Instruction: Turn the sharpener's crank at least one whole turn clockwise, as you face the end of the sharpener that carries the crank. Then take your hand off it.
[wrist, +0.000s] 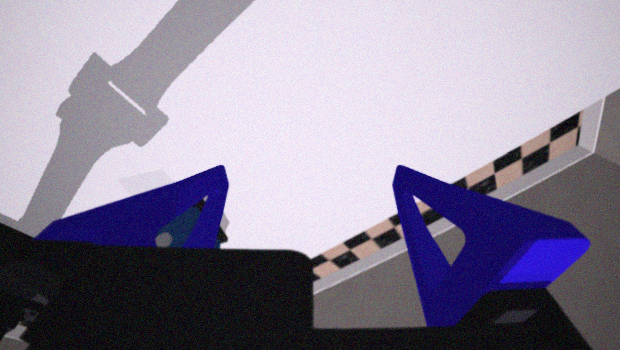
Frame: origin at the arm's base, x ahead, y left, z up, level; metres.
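Seen in the pictures: gripper, fingertip midpoint: (310, 174); arm's base, link origin: (6, 300).
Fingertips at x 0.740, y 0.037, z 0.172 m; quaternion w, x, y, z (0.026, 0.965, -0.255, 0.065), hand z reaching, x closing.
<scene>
Pixels of each thing's top centre, then the offset from my fingertips to it. "spot": a spot on its surface instead. Level surfaces: height alone.
- teal-blue body, surface spot: (184, 226) spot: 0.279 m back, 0.103 m right, 0.183 m down
- small round grey piece, surface spot: (163, 239) spot: 0.298 m back, 0.087 m right, 0.155 m down
- small black part, surface spot: (223, 235) spot: 0.290 m back, 0.200 m right, 0.232 m down
- white table top, surface height: 0.238 m down
My gripper (310, 174) is open, its two blue fingers wide apart with nothing between them. A teal-blue body (184, 226), probably the sharpener, shows in part through the opening of the left finger. A small round grey piece (163, 239) is at its lower left, and a small black part (223, 235) sticks out just right of that finger. The left finger and the black gripper housing hide most of it. I cannot tell which piece is the crank or how it is turned.
The white table top (310, 90) spreads beyond the fingers. The arm's grey shadow falls across its left side. A black and tan checkered strip (507, 160) runs along the table's edge on the right, with the grey-brown floor (575, 200) beyond it.
</scene>
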